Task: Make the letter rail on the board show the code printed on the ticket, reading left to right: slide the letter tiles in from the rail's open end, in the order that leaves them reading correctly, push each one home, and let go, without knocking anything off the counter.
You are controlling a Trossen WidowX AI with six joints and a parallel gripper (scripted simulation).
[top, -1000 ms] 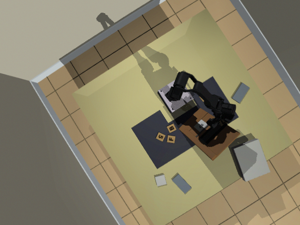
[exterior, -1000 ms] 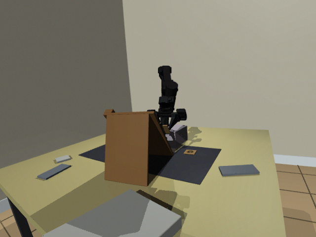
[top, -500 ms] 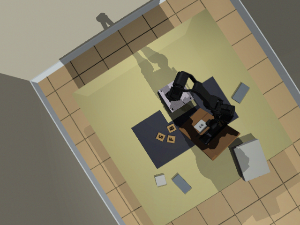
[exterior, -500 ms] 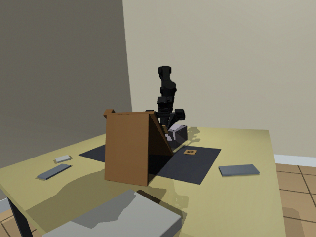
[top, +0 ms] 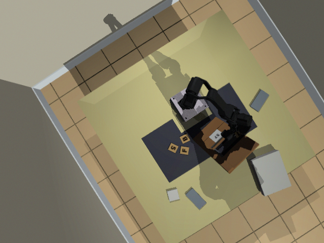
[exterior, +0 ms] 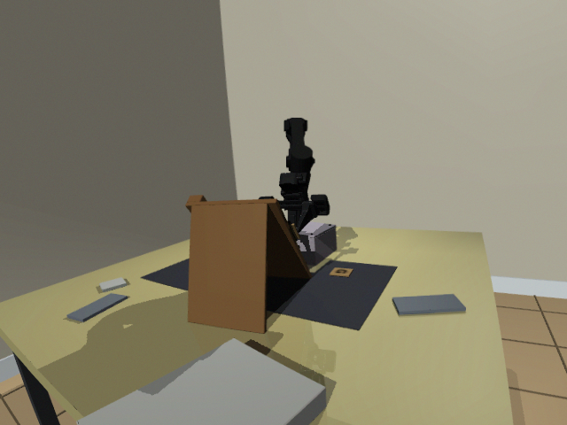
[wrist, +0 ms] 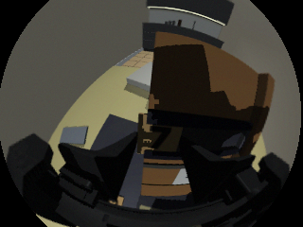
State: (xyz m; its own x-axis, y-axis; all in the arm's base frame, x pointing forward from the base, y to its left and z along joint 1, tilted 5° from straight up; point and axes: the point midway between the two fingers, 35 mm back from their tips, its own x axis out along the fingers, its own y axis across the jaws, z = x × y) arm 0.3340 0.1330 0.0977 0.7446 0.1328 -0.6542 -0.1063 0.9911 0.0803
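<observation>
My gripper tip is now 50 mm past the white ticket, 100 mm to the left of it and 80 mm above it. Also, from my gripper tip: dark mat (160 mm behind, 150 mm to the right, 180 mm below); then small white block (120 mm ahead, 600 mm to the right, 170 mm below); then large grey box (420 mm ahead, 60 mm to the left, 160 mm below).
</observation>
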